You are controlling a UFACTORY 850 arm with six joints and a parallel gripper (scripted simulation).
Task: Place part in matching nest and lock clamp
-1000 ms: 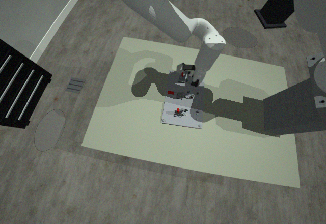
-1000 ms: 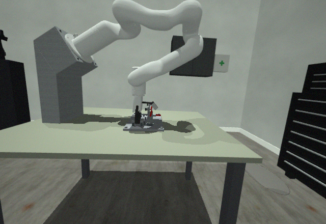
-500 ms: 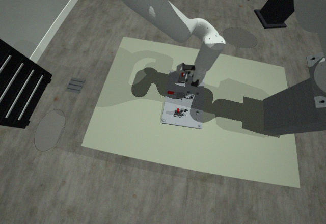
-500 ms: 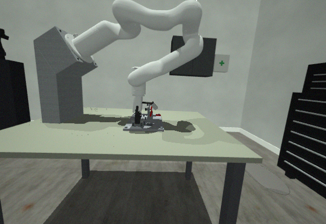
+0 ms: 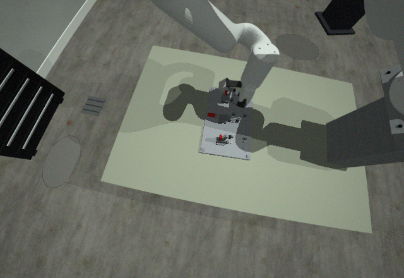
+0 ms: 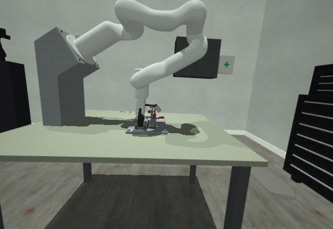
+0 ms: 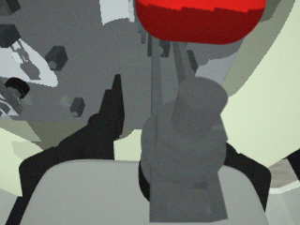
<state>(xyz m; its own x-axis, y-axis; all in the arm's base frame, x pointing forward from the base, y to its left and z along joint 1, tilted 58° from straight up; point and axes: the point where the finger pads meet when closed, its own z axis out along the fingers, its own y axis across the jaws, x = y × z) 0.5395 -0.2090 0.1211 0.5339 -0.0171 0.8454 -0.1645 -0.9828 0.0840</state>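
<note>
Now: hand 1 cm above the grey block part. Round my hand: grey fixture plate 9 cm to the left, 7 cm ahead, 4 cm below.
</note>
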